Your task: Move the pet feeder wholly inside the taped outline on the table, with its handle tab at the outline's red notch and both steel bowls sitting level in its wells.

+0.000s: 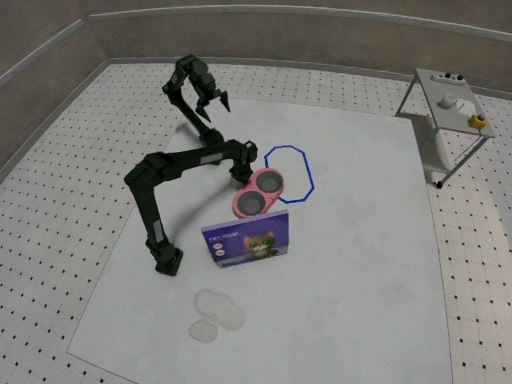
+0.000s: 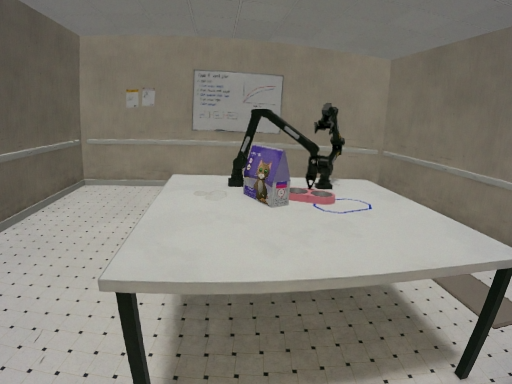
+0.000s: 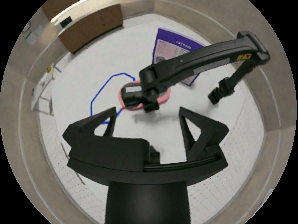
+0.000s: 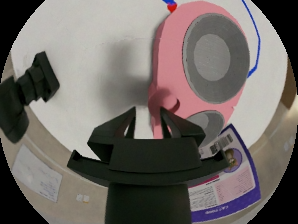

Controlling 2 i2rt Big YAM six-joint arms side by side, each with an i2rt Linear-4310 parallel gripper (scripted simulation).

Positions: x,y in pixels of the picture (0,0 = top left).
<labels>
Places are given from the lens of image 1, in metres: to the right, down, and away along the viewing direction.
pink pet feeder (image 1: 270,198): 0.07, 0.03, 1.14
</labels>
